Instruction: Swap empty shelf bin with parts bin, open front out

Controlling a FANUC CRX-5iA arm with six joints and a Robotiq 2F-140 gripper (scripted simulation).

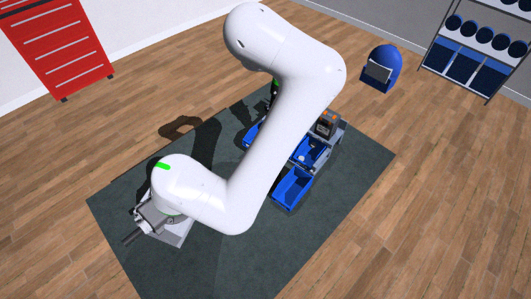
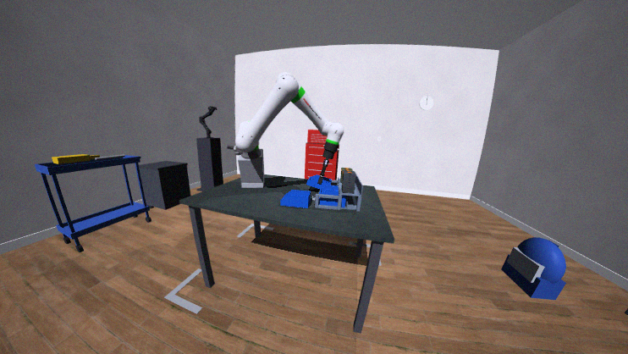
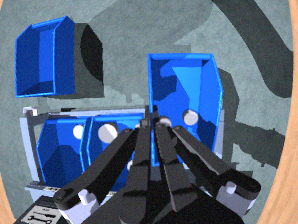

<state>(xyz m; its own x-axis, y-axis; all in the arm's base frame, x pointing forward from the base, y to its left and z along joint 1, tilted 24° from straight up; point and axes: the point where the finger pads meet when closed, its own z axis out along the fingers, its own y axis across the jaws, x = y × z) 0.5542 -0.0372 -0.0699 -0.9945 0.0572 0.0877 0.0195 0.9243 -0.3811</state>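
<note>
The shelf is 12 cm ahead of my hand, 7 cm to the right of it and 5 cm below it.
</note>
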